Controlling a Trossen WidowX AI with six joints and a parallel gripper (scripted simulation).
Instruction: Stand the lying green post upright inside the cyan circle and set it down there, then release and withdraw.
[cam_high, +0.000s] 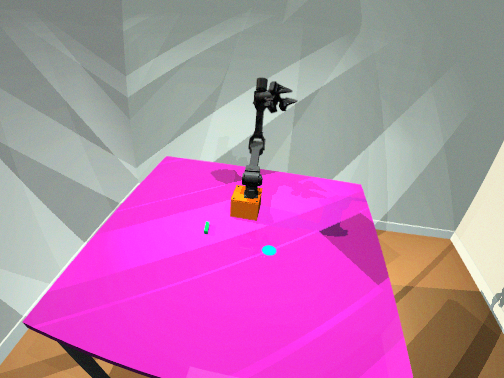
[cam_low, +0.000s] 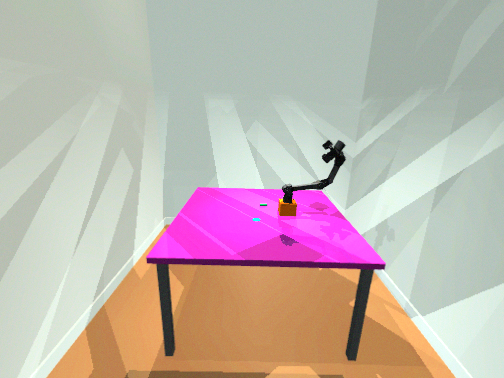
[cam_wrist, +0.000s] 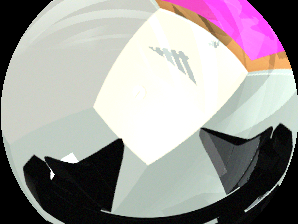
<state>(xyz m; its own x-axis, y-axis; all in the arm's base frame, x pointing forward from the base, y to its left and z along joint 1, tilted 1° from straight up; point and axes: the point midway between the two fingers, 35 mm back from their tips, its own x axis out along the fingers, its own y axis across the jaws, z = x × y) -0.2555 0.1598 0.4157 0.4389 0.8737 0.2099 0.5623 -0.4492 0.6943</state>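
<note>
Right now the green post is 52 cm below my gripper tip, 39 cm ahead of it and 37 cm to the right of it. Also, from my gripper tip: cyan circle (53 cm below, 50 cm ahead, 9 cm to the right).
</note>
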